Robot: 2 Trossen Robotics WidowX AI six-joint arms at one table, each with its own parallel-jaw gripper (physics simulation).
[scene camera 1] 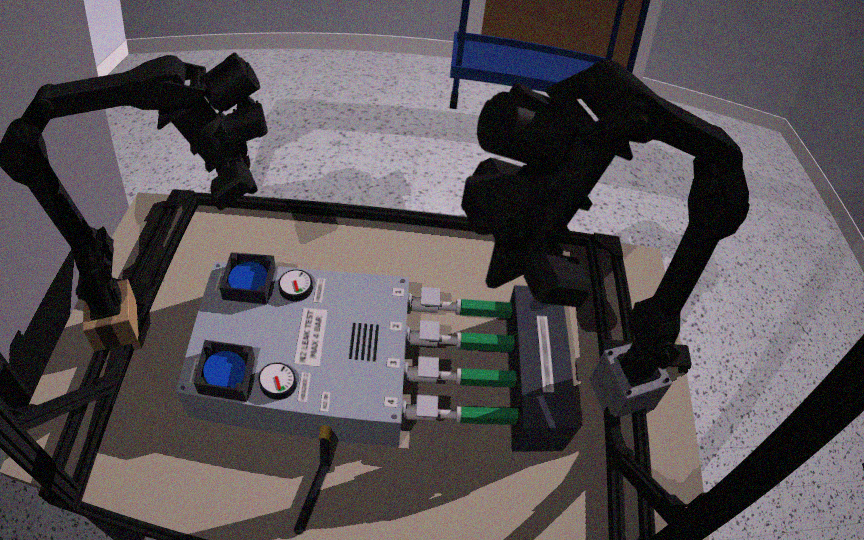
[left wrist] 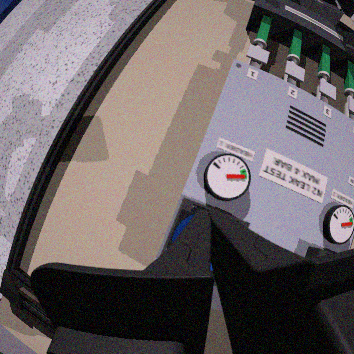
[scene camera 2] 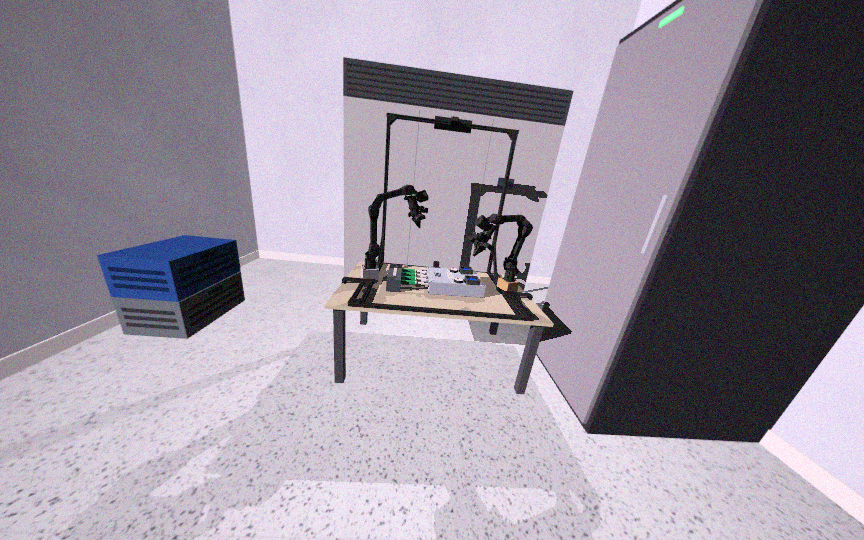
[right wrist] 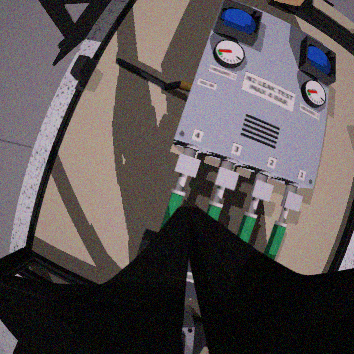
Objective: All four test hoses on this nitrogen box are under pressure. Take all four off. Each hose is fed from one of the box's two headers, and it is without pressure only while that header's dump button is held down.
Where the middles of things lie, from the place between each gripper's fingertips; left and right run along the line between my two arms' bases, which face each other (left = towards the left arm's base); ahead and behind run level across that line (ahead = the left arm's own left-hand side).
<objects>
Now: left hand 470 mm to the left of the dark block (scene camera 1: 544, 394), 220 mm above it and 100 mm past it.
I see my right gripper 31 cm above the dark block, 13 cm to the left of it and 13 cm short of it.
</objects>
